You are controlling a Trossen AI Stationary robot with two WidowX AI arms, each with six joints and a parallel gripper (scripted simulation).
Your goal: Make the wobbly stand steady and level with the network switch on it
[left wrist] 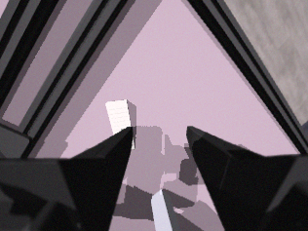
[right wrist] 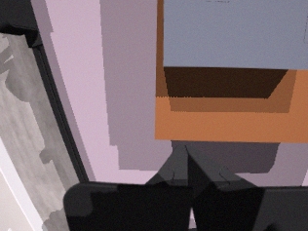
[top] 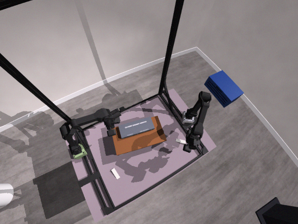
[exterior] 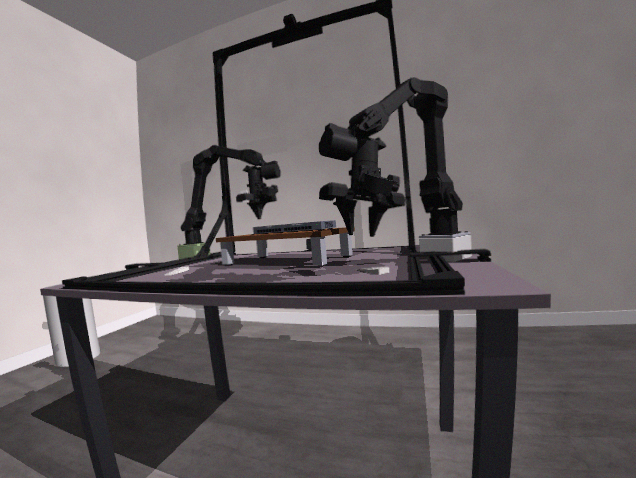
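Now: the white wedge 50 mm behind my left hand and 120 mm below it. Also, from my left hand: stand: 210 mm behind, 360 mm to the right, 70 mm below; grey network switch: 260 mm behind, 350 mm to the right, 10 mm below.
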